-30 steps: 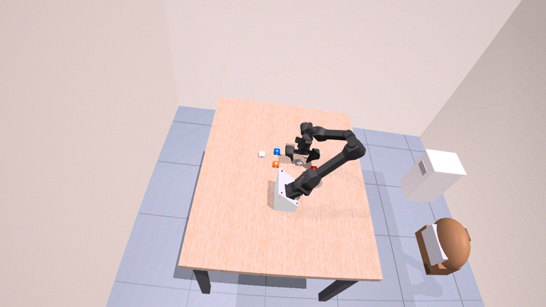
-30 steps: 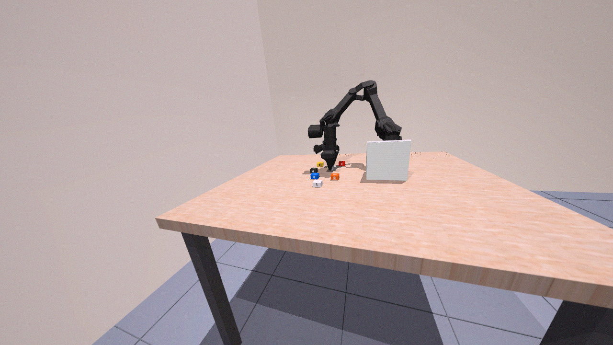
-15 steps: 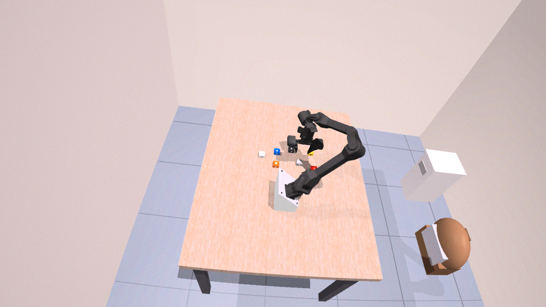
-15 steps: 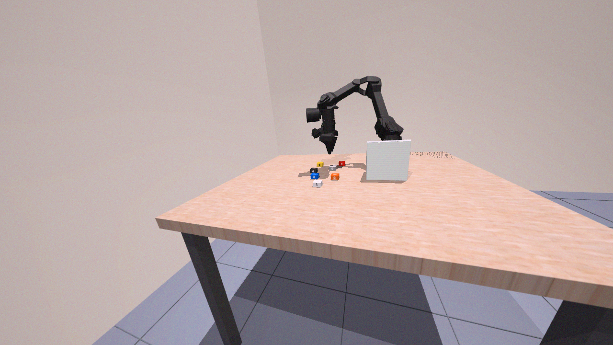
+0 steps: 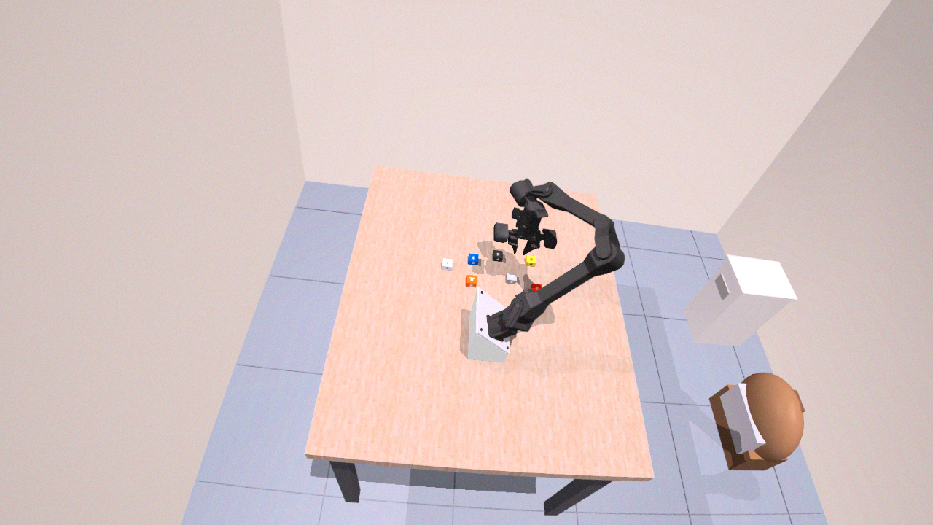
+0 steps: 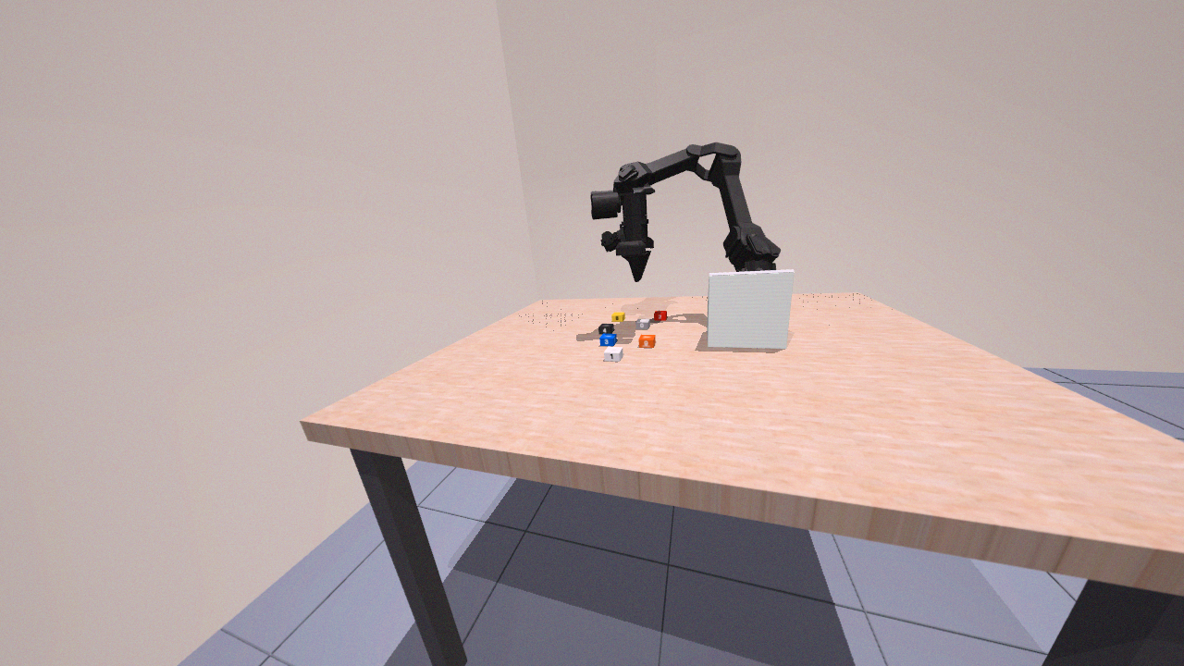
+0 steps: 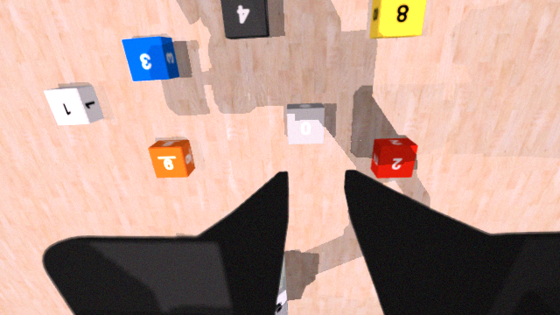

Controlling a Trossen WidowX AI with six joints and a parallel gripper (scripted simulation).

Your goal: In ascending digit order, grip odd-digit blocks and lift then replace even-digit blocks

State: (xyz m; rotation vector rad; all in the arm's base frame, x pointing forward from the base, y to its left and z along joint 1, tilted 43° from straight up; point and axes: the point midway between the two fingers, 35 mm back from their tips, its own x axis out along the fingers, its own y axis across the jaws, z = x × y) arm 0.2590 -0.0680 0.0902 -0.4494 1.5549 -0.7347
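My gripper tip is now 50 mm short of the white block 1, 210 mm to the right of it and 110 mm above it. The rest, counted from my gripper tip: black block 4: 90 mm ahead, 30 mm to the left, 110 mm below; grey block 0: 10 mm behind, 110 mm below; red block marked 2: 60 mm behind, 80 mm to the right, 110 mm below.
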